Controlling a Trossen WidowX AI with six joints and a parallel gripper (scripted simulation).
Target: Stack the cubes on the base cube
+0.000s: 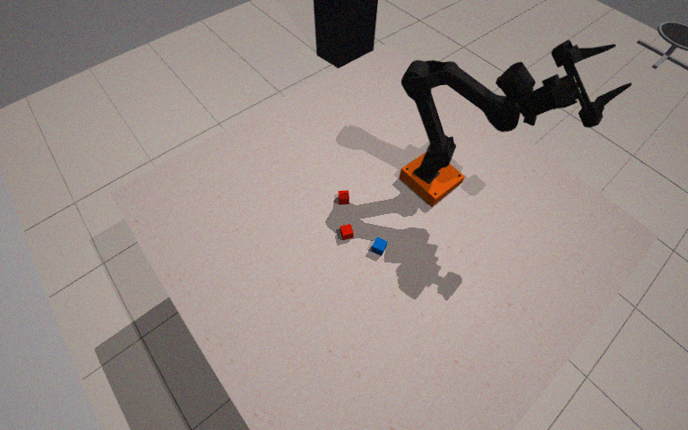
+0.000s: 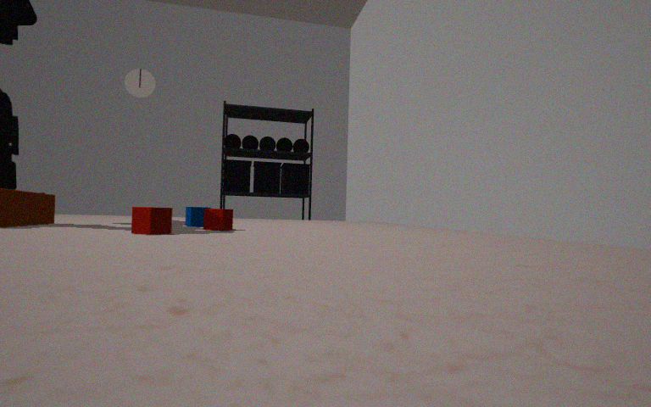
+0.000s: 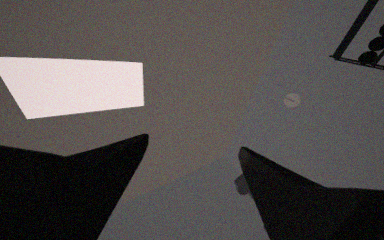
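The blue cube lies 410 mm ahead of my gripper tip, 220 mm to the right of it and 530 mm below it.
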